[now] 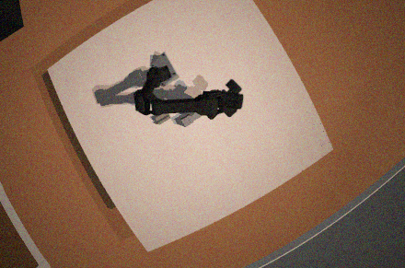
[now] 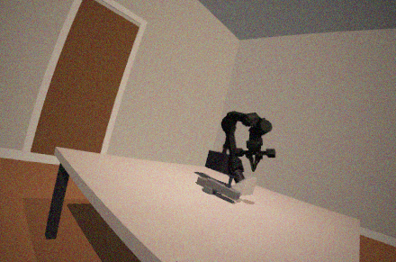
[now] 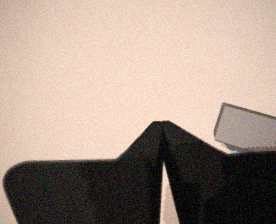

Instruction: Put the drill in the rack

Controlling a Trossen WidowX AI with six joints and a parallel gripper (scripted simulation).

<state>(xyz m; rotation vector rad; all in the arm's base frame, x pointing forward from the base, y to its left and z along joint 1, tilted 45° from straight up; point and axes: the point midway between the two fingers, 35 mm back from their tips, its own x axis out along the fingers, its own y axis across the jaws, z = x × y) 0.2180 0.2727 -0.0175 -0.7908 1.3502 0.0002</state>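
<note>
Now: gripper tip 1 cm short of the dark blue key, 11 cm to the left of it and 8 cm above it. The rest, counted from my gripper tip: grey holder block (1 cm ahead, 14 cm to the right, 13 cm below); then grey-tan fixture block (4 cm behind, 32 cm to the right, 15 cm below); then drill (1 cm ahead, 16 cm to the right, 13 cm below).
</note>
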